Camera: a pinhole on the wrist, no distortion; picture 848 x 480 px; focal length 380.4 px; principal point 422.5 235.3 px. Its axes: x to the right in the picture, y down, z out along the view. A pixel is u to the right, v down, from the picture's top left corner.
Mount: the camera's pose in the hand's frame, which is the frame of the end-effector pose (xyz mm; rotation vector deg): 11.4 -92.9 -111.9 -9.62 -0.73 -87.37
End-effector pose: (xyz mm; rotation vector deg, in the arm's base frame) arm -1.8 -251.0 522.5 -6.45 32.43 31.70
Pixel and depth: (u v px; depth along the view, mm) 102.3 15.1 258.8
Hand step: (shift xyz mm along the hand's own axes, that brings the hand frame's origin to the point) -123.1 148.2 134.5
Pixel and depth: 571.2 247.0 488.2
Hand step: 82.6 -224.5 390.7
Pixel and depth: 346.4 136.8 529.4
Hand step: -78.9 69.3 413.3
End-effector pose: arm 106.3 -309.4 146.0 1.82 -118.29 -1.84
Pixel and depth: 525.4 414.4 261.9
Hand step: 162.7 -128.0 142.5
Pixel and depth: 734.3 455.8 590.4
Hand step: 431.9 -491.3 491.7
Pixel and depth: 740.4 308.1 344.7
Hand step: 124.1 -335.9 254.7
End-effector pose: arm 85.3 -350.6 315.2 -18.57 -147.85 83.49
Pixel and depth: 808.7 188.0 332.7
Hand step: 18.6 -390.6 259.3
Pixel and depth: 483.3 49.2 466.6
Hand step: -166.9 -120.5 380.9
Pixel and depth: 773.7 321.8 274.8
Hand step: 112.3 -310.1 182.1
